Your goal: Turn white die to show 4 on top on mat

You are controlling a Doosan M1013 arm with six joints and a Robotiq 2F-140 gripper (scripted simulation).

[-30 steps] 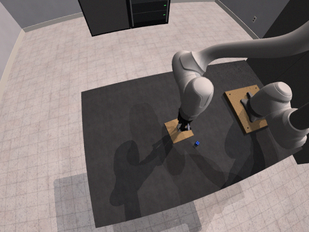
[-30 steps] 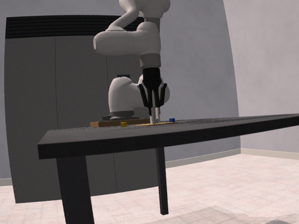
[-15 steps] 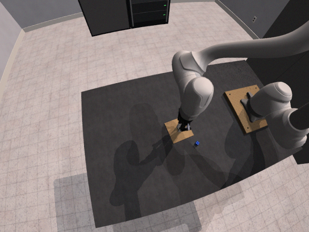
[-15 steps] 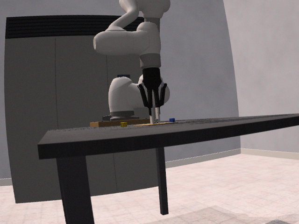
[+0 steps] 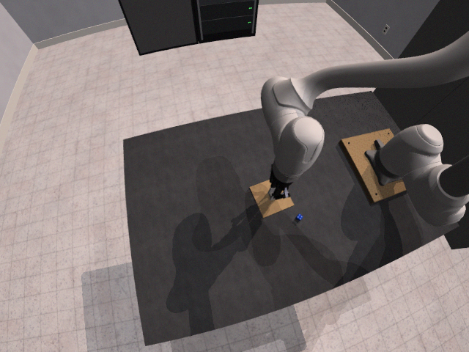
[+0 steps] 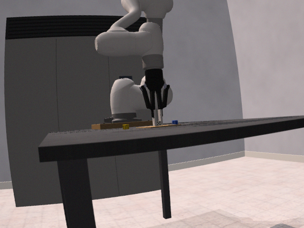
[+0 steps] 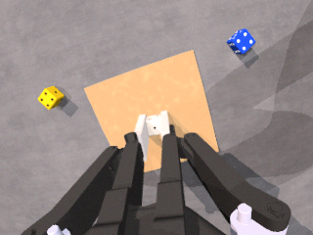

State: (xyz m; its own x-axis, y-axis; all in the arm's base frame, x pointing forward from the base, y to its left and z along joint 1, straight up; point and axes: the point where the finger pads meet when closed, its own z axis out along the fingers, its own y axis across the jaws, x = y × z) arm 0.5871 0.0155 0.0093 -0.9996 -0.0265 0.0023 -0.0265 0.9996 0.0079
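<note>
The white die is 20 mm below my hand. Round my hand: blue die 80 mm behind, 110 mm to the left, 30 mm below; tan mat 40 mm below; yellow die 60 mm behind, 120 mm to the right, 30 mm below.
</note>
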